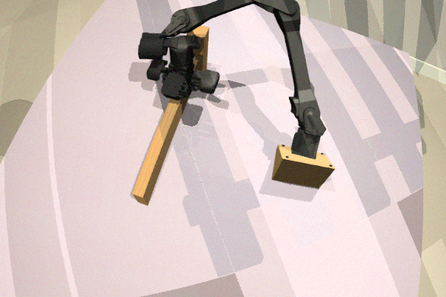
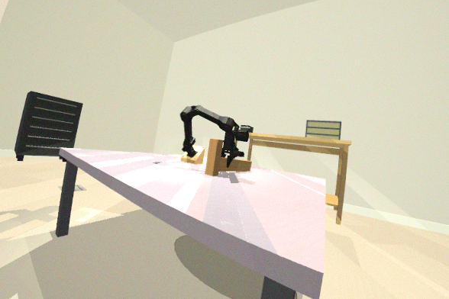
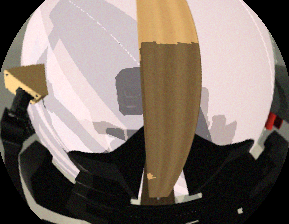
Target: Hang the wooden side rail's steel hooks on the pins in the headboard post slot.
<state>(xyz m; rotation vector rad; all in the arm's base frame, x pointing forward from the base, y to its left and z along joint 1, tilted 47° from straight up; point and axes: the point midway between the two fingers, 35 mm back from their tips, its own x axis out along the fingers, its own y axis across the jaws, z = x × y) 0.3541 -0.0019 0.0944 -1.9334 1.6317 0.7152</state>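
Now: the headboard post 10 mm ahead of my gripper tip, 110 mm to the right of it and 40 mm above it.
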